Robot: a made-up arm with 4 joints.
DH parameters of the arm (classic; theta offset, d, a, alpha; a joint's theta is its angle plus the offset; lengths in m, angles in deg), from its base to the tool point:
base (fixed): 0 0.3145 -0.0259 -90
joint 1: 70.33 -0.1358 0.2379 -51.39
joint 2: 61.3 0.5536 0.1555 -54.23
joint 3: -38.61 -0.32 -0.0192 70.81
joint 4: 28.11 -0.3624 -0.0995 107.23
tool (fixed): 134.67 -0.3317 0 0
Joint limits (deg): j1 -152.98..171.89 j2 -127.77..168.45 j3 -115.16..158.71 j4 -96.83..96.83
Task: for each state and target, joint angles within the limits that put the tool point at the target. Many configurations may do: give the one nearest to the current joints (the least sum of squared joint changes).
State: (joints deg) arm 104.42 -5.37 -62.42 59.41
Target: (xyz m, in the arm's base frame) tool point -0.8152 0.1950 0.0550
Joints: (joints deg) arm 94.98 -48.65 -97.50 73.91
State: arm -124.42 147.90 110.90 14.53
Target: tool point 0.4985 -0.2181 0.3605
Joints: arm -133.34 164.64 66.98 28.23
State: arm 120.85 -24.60 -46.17 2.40
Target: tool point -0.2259 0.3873 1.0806
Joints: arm 161.17 -68.95 -82.67 -32.03
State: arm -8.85 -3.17 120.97 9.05
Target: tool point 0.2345 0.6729 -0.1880
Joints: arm -31.06 -40.37 156.05 39.69
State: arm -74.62 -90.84 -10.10 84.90
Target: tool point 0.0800 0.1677 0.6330
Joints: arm -77.86 -103.84 -28.74 96.83
